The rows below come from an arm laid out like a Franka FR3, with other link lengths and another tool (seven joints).
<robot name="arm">
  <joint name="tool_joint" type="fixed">
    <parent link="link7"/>
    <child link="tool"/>
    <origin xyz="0.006 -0.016 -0.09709" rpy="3.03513 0 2.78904"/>
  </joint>
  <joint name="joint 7" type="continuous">
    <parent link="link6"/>
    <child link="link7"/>
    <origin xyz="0.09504 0 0" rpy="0 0 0"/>
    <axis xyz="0 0 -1"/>
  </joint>
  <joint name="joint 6" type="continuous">
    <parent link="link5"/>
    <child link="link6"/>
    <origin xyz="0 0 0" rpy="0 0 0"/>
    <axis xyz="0 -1 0"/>
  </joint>
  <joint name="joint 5" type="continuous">
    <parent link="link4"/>
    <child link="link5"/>
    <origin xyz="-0.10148 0 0.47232" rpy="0 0 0"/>
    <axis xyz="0 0 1"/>
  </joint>
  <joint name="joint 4" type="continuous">
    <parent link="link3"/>
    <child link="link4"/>
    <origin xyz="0.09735 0 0" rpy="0 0 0"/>
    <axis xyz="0 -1 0"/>
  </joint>
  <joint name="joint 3" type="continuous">
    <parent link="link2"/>
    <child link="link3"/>
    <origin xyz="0 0 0.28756" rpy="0 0 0"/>
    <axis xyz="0 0 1"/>
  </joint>
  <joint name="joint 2" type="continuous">
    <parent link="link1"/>
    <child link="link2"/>
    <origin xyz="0 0 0" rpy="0 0 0"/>
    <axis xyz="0 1 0"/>
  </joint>
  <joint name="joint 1" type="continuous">
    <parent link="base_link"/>
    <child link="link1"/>
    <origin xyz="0 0 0.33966" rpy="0 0 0"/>
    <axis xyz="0 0 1"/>
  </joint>
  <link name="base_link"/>
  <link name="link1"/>
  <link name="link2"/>
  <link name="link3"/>
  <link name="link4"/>
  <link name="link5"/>
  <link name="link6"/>
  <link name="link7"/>
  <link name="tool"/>
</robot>
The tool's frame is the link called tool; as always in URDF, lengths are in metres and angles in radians. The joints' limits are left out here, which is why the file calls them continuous.
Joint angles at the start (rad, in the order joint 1, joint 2, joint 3, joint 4, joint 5, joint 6, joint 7):
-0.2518, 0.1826, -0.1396, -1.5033, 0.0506, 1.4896, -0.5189
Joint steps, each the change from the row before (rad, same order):
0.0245, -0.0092, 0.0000, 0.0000, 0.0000, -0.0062, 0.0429
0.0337, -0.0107, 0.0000, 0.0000, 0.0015, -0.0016, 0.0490
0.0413, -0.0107, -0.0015, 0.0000, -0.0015, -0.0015, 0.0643
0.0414, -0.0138, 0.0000, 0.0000, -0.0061, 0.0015, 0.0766
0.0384, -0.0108, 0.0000, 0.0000, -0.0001, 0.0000, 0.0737
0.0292, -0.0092, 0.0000, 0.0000, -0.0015, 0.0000, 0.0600
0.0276, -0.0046, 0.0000, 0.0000, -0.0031, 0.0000, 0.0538
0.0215, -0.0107, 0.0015, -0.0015, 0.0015, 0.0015, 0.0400
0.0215, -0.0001, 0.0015, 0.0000, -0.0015, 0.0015, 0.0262
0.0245, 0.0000, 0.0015, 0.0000, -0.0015, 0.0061, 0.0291
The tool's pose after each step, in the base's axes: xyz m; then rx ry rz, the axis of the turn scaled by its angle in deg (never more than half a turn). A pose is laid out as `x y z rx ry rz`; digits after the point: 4 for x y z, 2 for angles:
0.6652 -0.2554 0.5419 -21.52 -168.43 -15.15
0.6704 -0.2326 0.5494 -22.81 -168.74 -14.64
0.6757 -0.2059 0.5569 -24.89 -168.93 -13.74
0.6795 -0.1786 0.5669 -27.92 -169.34 -12.44
0.6822 -0.1528 0.5745 -30.95 -169.48 -11.79
0.6832 -0.1332 0.5810 -33.61 -169.56 -11.22
0.6846 -0.1149 0.5843 -35.87 -169.44 -10.53
0.6839 -0.0993 0.5910 -37.38 -169.74 -10.53
0.6856 -0.0839 0.5912 -37.67 -169.79 -10.16
0.6878 -0.0664 0.5918 -38.00 -170.09 -9.84

